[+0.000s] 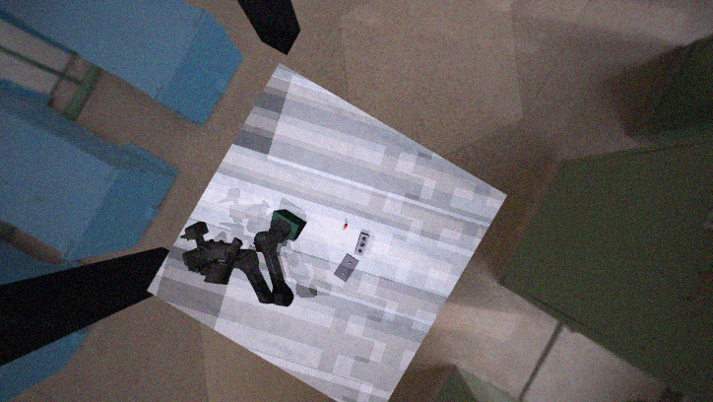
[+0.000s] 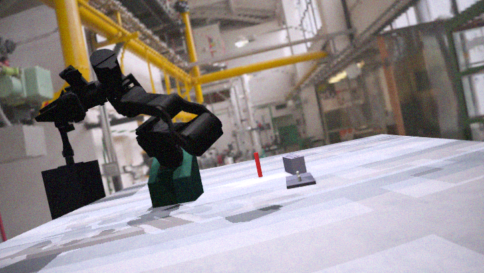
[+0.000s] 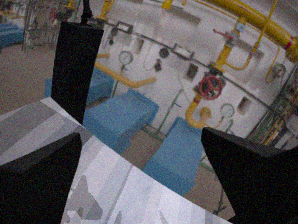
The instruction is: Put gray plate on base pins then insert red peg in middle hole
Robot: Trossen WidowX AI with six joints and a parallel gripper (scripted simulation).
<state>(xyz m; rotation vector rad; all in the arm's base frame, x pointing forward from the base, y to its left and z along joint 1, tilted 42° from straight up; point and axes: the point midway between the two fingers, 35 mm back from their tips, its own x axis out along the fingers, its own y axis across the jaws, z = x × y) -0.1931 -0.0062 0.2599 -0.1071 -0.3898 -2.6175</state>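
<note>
Now: gripper tip 58 cm short of the gray plate, 27 cm to the right of it and 25 cm above it. From my gripper tip the other things lie so: red peg (47 cm ahead, 31 cm to the left, 25 cm below); then dark base (57 cm ahead, 13 cm to the left, 28 cm below).
</note>
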